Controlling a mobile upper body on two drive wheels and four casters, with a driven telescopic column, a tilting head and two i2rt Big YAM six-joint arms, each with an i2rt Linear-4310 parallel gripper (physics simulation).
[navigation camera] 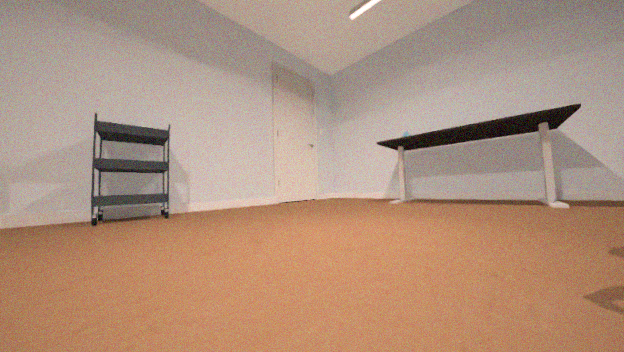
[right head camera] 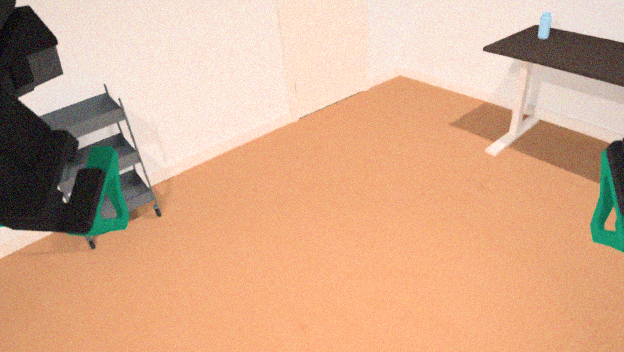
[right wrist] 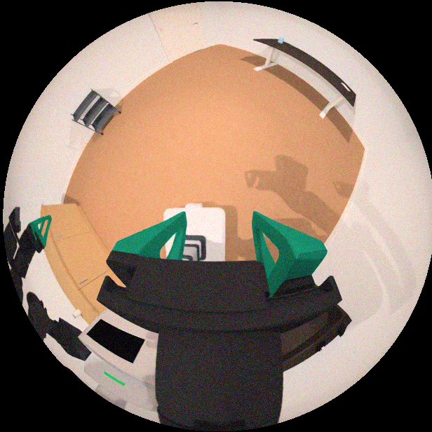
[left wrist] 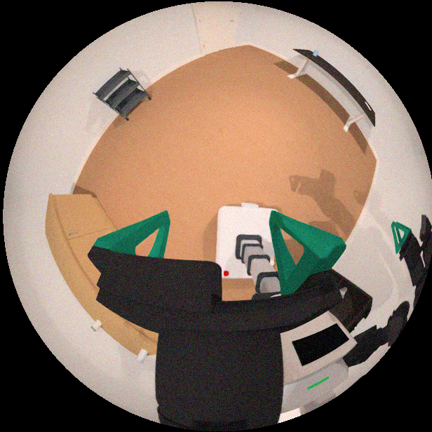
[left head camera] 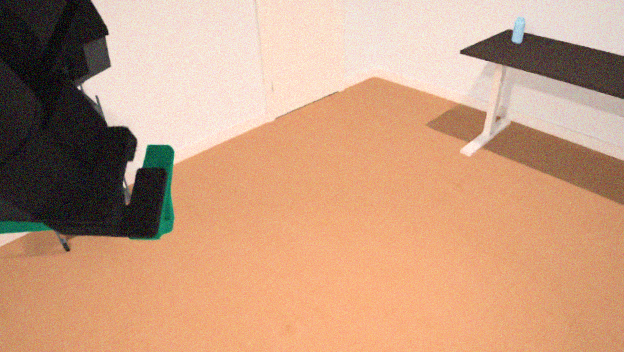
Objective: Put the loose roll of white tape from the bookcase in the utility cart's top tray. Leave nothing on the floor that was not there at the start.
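Frame: origin at the left arm's base, x ahead, y left, z up, level; metres.
Seen in the pictures: left gripper, between the fingertips: (right head camera: 80, 219) (left head camera: 117, 222).
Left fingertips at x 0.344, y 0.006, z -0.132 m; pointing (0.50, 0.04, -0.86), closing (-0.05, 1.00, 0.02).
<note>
A point is followed by its place in that frame.
The grey three-tier utility cart (right head camera: 100, 121) {x 1.713, y 1.132, z -0.707 m} (left wrist: 113, 84) (right wrist: 92, 106) (navigation camera: 132, 133) {x 1.634, y 1.205, z -0.737 m} stands against the wall at the left; my left arm partly covers it in the right head view. A dark bookcase (left wrist: 361, 301) (right wrist: 307, 342) shows at the lower right of both wrist views, partly hidden by my grippers. A small white thing on it (right wrist: 321, 346) is too small to identify, so I cannot make out the roll of white tape. My left gripper (left wrist: 219, 215) is open and empty, raised at the left of the head views. My right gripper (right wrist: 219, 216) is open and empty.
A dark-topped desk (left head camera: 560, 57) {x 2.535, y -1.500, z -0.684 m} (right head camera: 582, 57) {x 2.444, y -1.424, z -0.684 m} (navigation camera: 475, 131) {x 2.184, y -1.718, z -0.709 m} with a light blue bottle (left head camera: 518, 30) {x 2.799, y -1.307, z -0.596 m} (right head camera: 544, 26) {x 2.799, y -1.308, z -0.601 m} stands at the right wall. A door (navigation camera: 295, 135) {x 3.327, y 0.181, z -0.360 m} is near the corner. A wooden cabinet (left wrist: 75, 212) (right wrist: 65, 217) shows at the left of both wrist views.
</note>
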